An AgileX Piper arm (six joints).
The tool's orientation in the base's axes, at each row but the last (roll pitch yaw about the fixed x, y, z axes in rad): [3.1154, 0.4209, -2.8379]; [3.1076, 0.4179, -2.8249]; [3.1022, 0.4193, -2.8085]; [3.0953, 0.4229, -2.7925]
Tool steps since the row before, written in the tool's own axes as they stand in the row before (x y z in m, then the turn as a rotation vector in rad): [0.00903, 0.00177, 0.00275, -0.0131, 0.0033, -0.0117]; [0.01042, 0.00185, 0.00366, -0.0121, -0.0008, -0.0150]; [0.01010, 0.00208, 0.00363, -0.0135, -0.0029, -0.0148]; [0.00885, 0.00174, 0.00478, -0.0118, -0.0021, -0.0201]
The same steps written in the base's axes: [-0.00736, -0.00038, -0.00616, 0.0059, 0.0050, 0.0161]; [-0.00828, -0.00064, -0.00751, 0.0051, 0.0003, 0.0186]; [-0.00808, -0.00045, -0.00735, 0.0071, -0.0012, 0.0189]; [-0.00644, -0.00026, -0.00791, 0.0034, -0.0020, 0.0231]
